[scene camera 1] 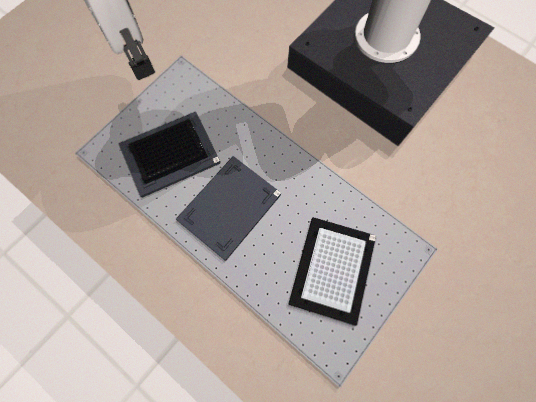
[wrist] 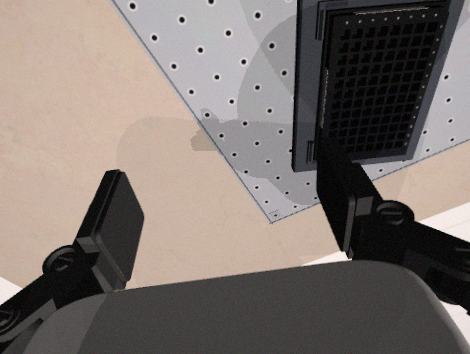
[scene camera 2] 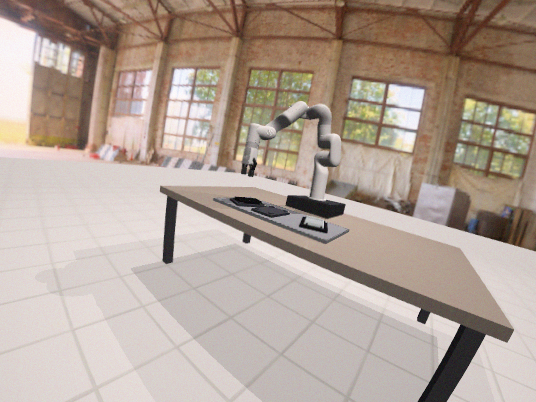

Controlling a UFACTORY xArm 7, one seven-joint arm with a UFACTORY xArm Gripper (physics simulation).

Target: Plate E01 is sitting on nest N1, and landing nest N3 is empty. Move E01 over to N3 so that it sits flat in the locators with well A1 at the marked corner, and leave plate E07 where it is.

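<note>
White plate E01 [scene camera 1: 334, 270] [scene camera 2: 314, 223] sits in black nest N1 [scene camera 1: 361, 280], at the lower right in scene camera 1. Nest N3 [scene camera 1: 227, 207] [scene camera 2: 270, 211], dark grey and empty, lies mid-board with four corner locators and a white tag [scene camera 1: 277, 193] at its right corner. Black plate E07 [scene camera 1: 167, 150] [scene camera 2: 247, 200] [wrist: 385, 85] sits in a dark grey nest [scene camera 1: 132, 165] [wrist: 306, 100] at the board's other end. My gripper [scene camera 1: 141, 70] [scene camera 2: 248, 171] [wrist: 224, 179] is open and empty, high above the table beyond E07's end. Well A1 and the plate labels are unreadable.
The perforated board [scene camera 1: 400, 265] [scene camera 2: 333, 236] [wrist: 215, 50] carries the three nests on the tan table [scene camera 1: 480, 200] [scene camera 2: 400, 250] [wrist: 60, 100]. The black arm base [scene camera 1: 345, 65] [scene camera 2: 315, 205] stands beside the board's long edge. Arm shadows fall across the E07 end.
</note>
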